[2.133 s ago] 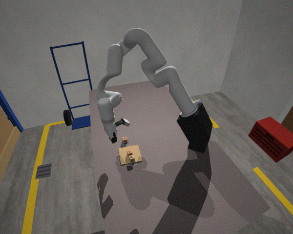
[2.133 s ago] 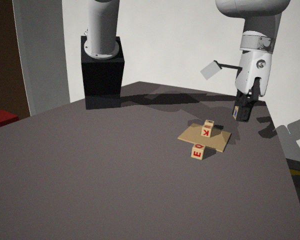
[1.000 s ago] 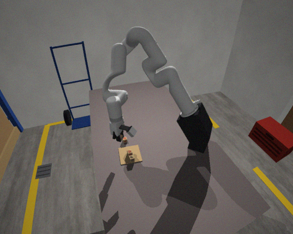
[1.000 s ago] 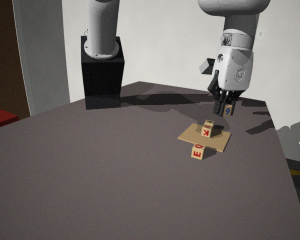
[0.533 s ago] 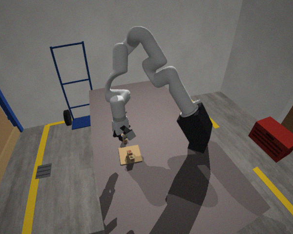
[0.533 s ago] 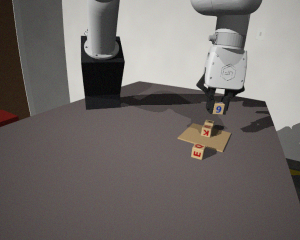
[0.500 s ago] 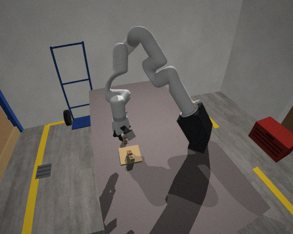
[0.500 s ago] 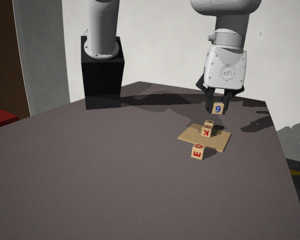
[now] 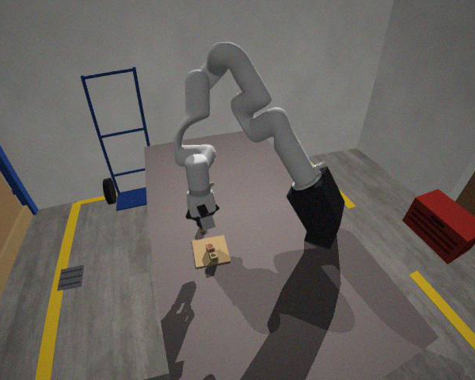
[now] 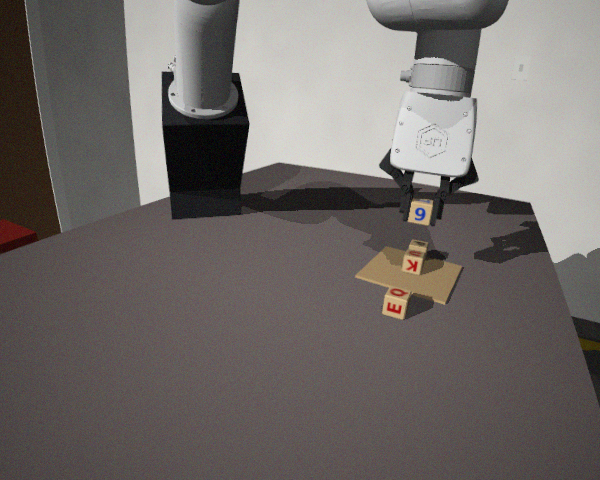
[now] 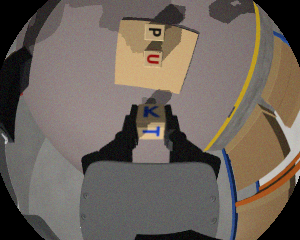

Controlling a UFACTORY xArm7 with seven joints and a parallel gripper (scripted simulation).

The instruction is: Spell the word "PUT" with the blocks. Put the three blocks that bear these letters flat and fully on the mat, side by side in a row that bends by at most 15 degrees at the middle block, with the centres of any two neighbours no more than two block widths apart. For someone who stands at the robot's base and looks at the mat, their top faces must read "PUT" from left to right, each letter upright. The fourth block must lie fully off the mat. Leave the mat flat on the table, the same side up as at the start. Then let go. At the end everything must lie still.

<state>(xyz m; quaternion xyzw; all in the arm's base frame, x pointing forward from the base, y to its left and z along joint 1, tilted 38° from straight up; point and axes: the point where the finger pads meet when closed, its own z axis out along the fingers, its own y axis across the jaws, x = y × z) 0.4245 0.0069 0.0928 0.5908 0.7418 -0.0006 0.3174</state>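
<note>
My gripper is now 10 mm past the tan mat, 50 mm to the right of it and 120 mm above it.
</note>
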